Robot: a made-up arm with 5 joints.
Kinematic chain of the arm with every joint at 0, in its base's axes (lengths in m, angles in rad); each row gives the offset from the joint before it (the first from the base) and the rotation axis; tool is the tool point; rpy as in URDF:
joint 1: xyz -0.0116 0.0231 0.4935 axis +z
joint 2: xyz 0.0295 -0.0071 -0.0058 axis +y
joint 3: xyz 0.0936 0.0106 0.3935 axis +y
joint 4: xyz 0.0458 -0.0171 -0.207 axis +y
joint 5: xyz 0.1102 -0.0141 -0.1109 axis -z
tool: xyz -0.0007 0.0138 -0.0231 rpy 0 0 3.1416
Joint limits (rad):
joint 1: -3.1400..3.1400
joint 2: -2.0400..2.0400
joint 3: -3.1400..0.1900
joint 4: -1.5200..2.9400
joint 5: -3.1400..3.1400
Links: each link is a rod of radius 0.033 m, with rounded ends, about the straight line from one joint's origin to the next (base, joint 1, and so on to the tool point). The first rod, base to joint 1, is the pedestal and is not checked.
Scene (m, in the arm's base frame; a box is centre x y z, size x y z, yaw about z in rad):
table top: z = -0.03
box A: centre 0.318 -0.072 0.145 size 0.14 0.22 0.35 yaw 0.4
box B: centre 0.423 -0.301 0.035 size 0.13 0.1 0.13 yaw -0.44
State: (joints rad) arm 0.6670 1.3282 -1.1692 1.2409 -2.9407
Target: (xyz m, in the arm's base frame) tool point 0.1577 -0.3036 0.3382
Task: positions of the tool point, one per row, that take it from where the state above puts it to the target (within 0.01 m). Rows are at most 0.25 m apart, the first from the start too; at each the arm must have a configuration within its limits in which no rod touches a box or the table.
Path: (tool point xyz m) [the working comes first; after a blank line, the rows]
Joints at the target: -0.9801 0.8528 -1.0093 1.4499 -2.9286
Straight joint move there: touches box A.

1: 0.4102 0.1626 0.2384
2: 0.5125 0.0649 0.3632
3: 0.5476 -0.0722 0.5152
4: 0.4985 -0.2071 0.6809
5: 0.4148 -0.2931 0.5284
6: 0.2888 -0.3259 0.4110
7: 0.1577 -0.3036 0.3382

